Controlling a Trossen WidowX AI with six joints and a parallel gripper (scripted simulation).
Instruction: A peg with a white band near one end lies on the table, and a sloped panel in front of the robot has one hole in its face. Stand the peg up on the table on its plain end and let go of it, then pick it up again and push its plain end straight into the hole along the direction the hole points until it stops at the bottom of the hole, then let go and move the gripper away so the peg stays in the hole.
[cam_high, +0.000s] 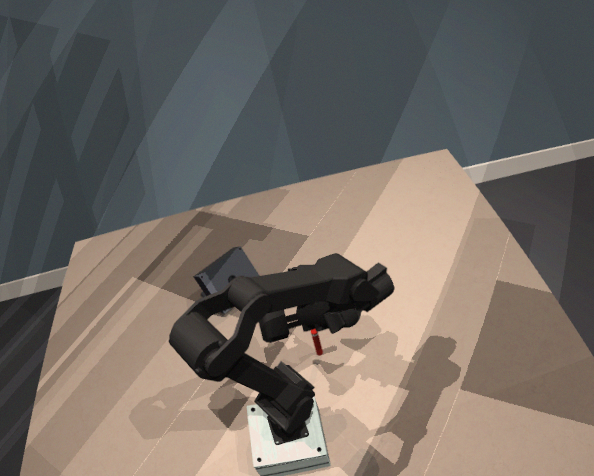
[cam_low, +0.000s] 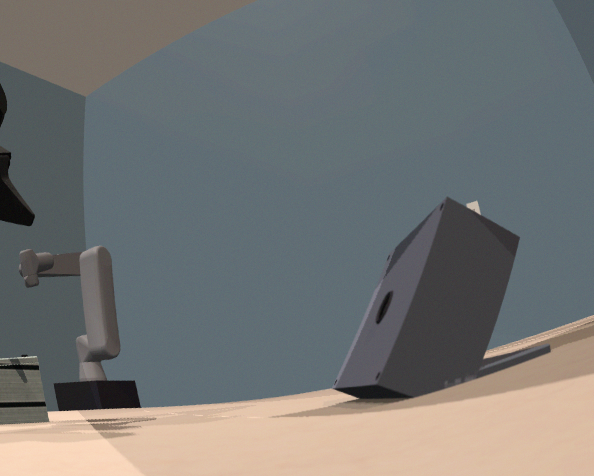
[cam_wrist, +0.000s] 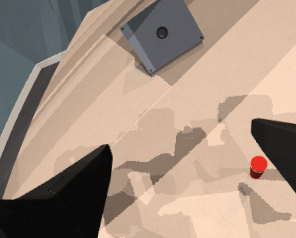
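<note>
The red peg is 50 mm to the right of my gripper tip and 100 mm below it. From my gripper tip the other things lie so: sloped panel 270 mm ahead, 100 mm to the left, 110 mm below.
</note>
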